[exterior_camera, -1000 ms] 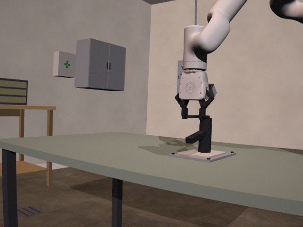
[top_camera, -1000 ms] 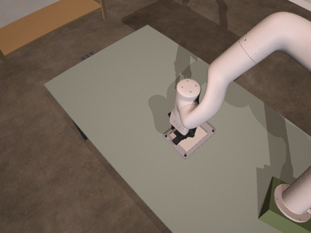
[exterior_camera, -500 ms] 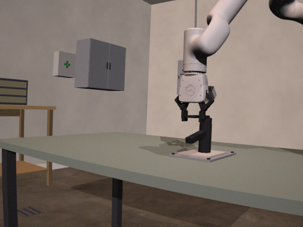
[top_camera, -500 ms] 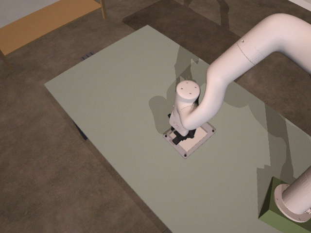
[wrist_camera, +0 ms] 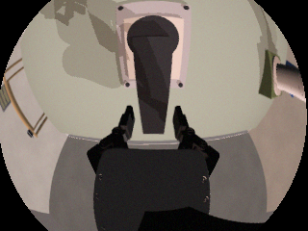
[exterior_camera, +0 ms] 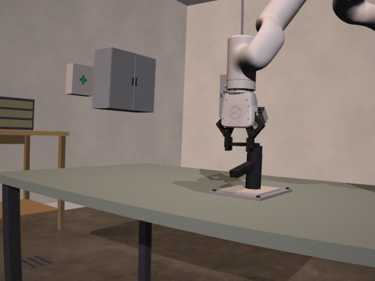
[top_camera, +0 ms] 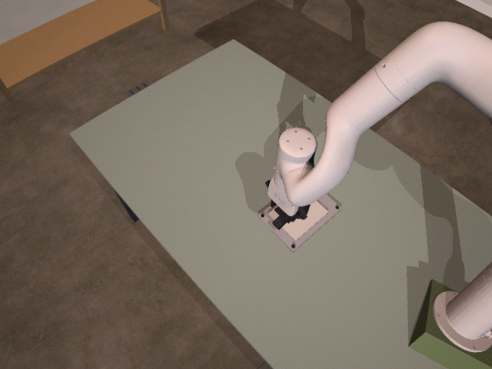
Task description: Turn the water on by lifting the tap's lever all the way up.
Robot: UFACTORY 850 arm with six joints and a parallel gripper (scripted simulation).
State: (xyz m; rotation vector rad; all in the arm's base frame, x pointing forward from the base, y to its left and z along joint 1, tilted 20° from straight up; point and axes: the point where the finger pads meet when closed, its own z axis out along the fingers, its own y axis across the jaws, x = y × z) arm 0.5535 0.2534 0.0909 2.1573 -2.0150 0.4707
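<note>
Now: hand 70 mm to the left of the lever. From my hand the other things lie so: plate 100 mm to the right, 140 mm below.
</note>
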